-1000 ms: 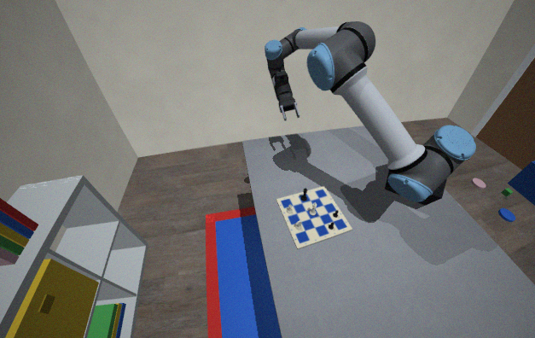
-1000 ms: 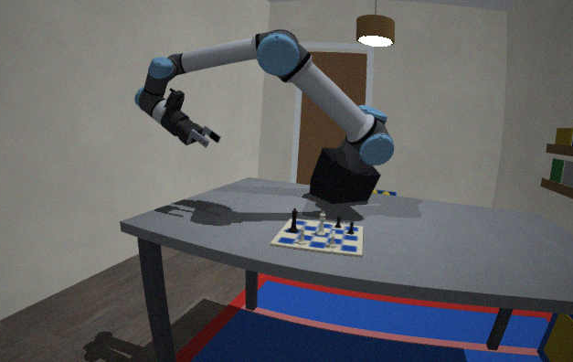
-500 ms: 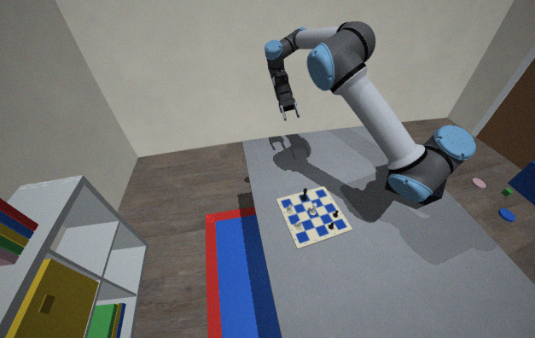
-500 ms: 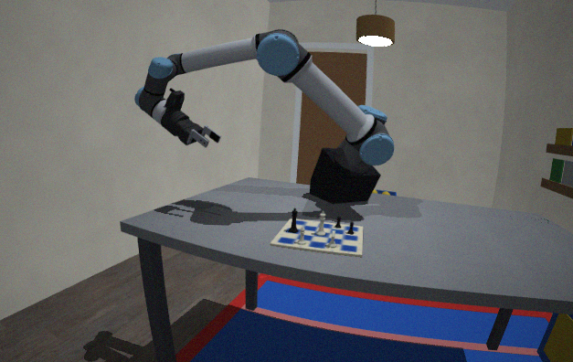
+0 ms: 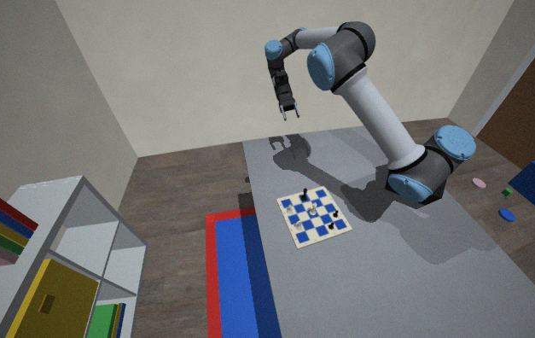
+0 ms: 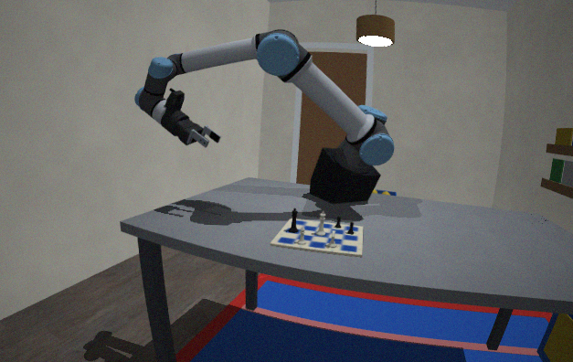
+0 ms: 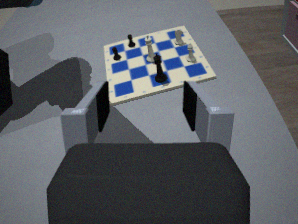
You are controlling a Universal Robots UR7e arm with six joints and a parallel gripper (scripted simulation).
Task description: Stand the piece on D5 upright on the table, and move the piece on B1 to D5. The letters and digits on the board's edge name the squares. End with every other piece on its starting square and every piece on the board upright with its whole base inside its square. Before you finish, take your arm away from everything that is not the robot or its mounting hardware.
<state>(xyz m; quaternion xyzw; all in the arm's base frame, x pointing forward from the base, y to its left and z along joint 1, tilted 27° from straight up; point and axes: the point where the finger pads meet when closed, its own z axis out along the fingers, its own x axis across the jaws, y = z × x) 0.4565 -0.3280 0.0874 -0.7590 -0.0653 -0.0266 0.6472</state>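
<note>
Now: hand 33 cm to the right of the small white piece, 20 cm above it and 2 cm short of it. Round my hand: chessboard (35 cm to the left, 23 cm below, 6 cm behind); then tall black piece (27 cm to the left, 19 cm below, 4 cm behind).
</note>
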